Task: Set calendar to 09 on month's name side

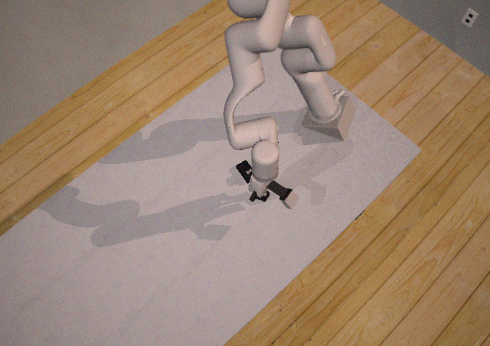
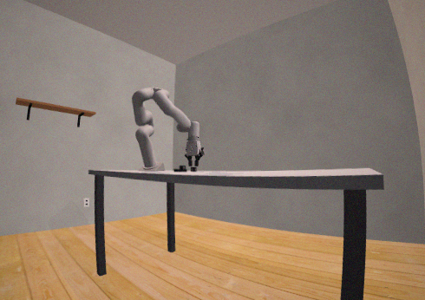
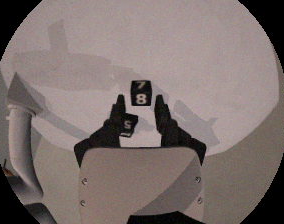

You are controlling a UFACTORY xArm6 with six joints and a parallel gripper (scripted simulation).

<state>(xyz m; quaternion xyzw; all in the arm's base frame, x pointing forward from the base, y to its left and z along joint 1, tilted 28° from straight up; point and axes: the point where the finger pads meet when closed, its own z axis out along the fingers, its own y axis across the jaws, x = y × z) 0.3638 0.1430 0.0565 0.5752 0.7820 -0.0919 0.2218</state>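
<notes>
The black date cube is 40 mm below my hand. Also, from my hand: black cube: 10 mm behind, 90 mm to the right, 30 mm below.
</notes>
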